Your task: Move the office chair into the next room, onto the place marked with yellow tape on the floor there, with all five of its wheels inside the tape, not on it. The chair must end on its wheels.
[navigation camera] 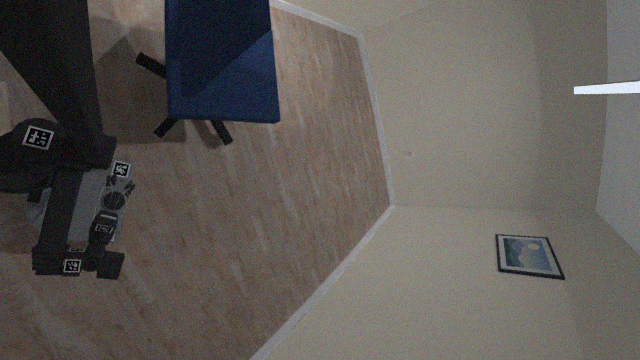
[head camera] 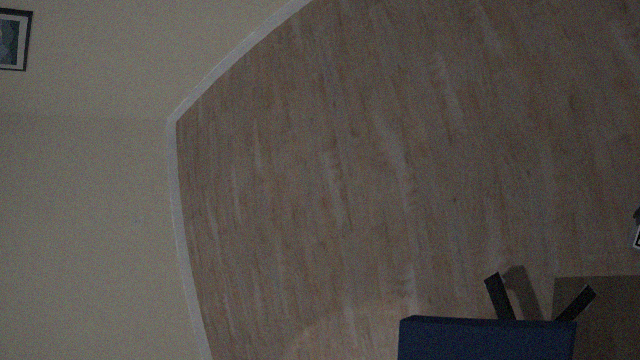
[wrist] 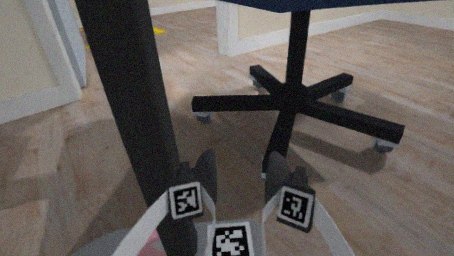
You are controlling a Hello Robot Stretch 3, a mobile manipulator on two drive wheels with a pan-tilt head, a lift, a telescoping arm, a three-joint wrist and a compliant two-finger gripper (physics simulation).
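Pixels of known places: gripper, fingertip midpoint: [navigation camera: 123, 177]; robot's base at its link origin: [navigation camera: 113, 199].
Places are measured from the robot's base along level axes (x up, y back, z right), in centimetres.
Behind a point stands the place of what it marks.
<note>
The office chair [head camera: 487, 340] {x 47.0, y -28.2, z -43.1 cm} [navigation camera: 222, 75] {x 47.0, y -21.8, z -55.3 cm} [wrist: 295, 97] stands upright, with a dark blue seat and a black five-armed base. Wheels show under several arms in the wrist view. The chair is cut off by the frame edge in the head and navigation views. Bits of yellow tape [wrist: 159, 31] show on the floor through the doorway in the wrist view; the rest of the marking is hidden. My gripper [navigation camera: 121, 185] {x 33.4, y -1.1, z -9.3 cm} [wrist: 242, 169] {x 33.4, y -1.1, z -9.3 cm} is folded back over the robot's base, partly open and empty. It is apart from the chair, whose nearest arm shows behind the right finger in the wrist view.
The black mast [navigation camera: 75, 60] {x 105.9, y 5.0, z -12.6 cm} [wrist: 132, 100] stands beside the gripper. A white door frame [wrist: 225, 30] and a grey door leaf [wrist: 72, 40] border the doorway. Walls meet at a corner [head camera: 171, 120] {x 5.4, y -312.5, z -37.9 cm} [navigation camera: 391, 205] {x 3.3, y -312.7, z -38.9 cm}, and a framed picture [head camera: 12, 40] {x 150.5, y -234.7, z 9.8 cm} [navigation camera: 530, 256] {x 166.5, y -233.7, z 10.5 cm} hangs there.
</note>
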